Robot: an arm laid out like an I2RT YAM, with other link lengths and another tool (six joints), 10 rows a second.
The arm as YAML. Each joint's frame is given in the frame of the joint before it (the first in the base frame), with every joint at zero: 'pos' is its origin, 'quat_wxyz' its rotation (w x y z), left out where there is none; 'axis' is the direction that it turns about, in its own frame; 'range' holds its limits. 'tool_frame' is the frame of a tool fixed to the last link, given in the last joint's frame.
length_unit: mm
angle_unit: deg
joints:
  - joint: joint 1
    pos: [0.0, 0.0, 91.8]
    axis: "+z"
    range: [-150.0, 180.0]
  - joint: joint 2
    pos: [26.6, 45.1, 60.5]
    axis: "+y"
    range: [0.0, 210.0]
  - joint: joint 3
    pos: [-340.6, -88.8, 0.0]
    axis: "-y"
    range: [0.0, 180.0]
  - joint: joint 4
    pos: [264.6, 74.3, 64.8]
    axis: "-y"
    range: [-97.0, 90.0]
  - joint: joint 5
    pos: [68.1, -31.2, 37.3]
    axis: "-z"
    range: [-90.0, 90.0]
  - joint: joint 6
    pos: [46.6, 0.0, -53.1]
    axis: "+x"
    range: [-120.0, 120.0]
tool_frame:
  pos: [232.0, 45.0, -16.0]
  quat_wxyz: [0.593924, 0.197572, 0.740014, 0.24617]
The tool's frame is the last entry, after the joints.
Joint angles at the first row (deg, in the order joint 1, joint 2, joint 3, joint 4, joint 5, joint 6):
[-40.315 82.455 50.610 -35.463 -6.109 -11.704]
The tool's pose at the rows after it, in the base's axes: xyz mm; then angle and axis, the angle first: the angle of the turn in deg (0 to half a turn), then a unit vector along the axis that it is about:
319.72, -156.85, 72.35, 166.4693, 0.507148, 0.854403, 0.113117
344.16, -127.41, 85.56, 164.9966, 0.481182, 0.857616, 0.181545
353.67, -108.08, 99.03, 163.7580, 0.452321, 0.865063, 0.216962
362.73, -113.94, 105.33, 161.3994, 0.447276, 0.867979, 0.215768
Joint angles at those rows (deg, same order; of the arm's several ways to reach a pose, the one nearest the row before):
[-40.316 84.684 50.610 -32.754 -9.847 -11.705]
[-40.316 85.275 50.631 -31.572 -18.284 -11.793]
[-40.315 84.684 50.630 -31.572 -23.311 -13.475]
[-40.314 84.313 50.631 -29.495 -23.638 -13.430]

